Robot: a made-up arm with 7 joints. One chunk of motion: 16 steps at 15 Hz.
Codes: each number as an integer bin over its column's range. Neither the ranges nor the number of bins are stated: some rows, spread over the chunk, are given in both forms.
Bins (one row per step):
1: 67 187 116 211 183 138 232
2: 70 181 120 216 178 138 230
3: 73 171 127 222 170 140 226
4: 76 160 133 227 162 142 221
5: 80 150 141 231 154 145 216
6: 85 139 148 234 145 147 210
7: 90 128 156 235 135 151 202
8: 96 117 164 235 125 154 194
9: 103 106 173 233 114 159 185
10: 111 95 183 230 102 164 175
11: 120 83 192 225 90 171 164
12: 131 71 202 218 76 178 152
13: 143 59 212 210 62 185 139
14: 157 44 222 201 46 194 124
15: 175 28 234 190 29 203 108
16: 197 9 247 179 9 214 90
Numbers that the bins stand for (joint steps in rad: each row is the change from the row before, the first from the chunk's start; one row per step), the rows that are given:
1: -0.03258 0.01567 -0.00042 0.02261 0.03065 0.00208 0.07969
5: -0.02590 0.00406 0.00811 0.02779 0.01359 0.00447 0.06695
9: -0.01409 -0.00975 0.01902 0.02831 -0.00994 0.00925 0.04227
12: 0.00030 -0.02073 0.02892 0.02442 -0.03229 0.01573 0.01600
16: 0.03420 -0.04018 0.04427 0.01433 -0.07171 0.02801 -0.03335
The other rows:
2: -0.03104 0.01378 0.00094 0.02391 0.02771 0.00208 0.07810
3: -0.02950 0.01065 0.00333 0.02546 0.02300 0.00276 0.07491
4: -0.02796 0.00720 0.00538 0.02675 0.01829 0.00345 0.07093
6: -0.02333 0.00061 0.01049 0.02856 0.00829 0.00515 0.06218
7: -0.02076 -0.00284 0.01322 0.02882 0.00241 0.00652 0.05581
8: -0.01768 -0.00629 0.01595 0.02882 -0.00347 0.00754 0.04944
10: -0.00998 -0.01320 0.02244 0.02753 -0.01700 0.01095 0.03431
11: -0.00535 -0.01696 0.02551 0.02624 -0.02406 0.01334 0.02556
13: 0.00646 -0.02449 0.03233 0.02235 -0.04053 0.01812 0.00565
14: 0.01365 -0.02920 0.03574 0.02002 -0.04994 0.02119 -0.00629
15: 0.02290 -0.03422 0.03984 0.01718 -0.05994 0.02426 -0.01902

